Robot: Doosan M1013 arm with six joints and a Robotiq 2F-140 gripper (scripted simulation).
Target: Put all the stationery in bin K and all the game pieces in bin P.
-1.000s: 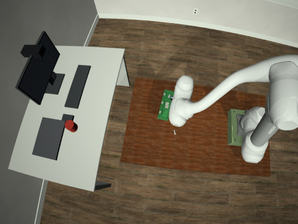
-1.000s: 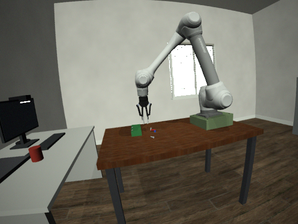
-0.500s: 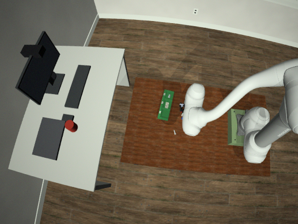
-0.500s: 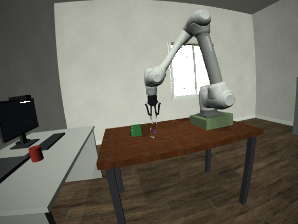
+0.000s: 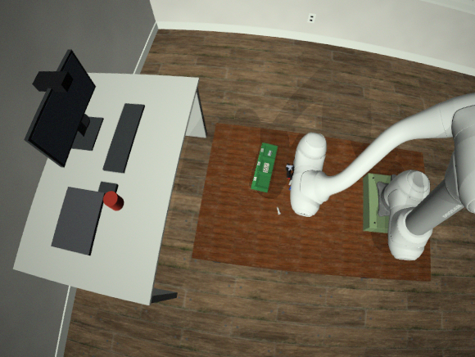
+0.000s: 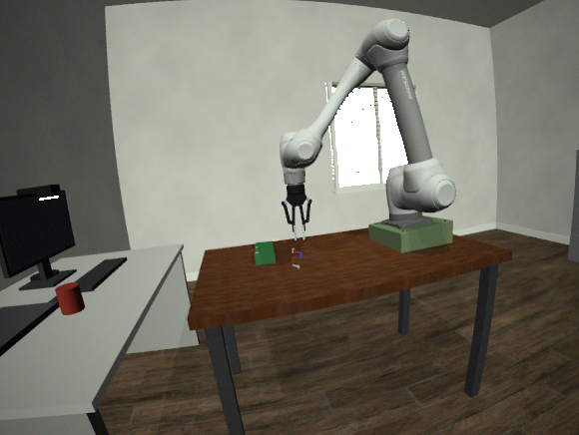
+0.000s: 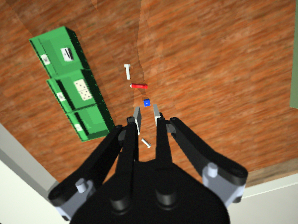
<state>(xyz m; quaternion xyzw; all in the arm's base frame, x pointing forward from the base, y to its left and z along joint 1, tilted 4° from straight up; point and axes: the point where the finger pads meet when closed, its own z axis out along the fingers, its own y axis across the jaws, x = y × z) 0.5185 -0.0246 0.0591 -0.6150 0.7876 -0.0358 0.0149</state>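
Now: the blue die 10 cm below my hand. Round my hand: white domino: 14 cm ahead, 10 cm below, 9 cm to the right; red piece: 11 cm below, 5 cm to the right.
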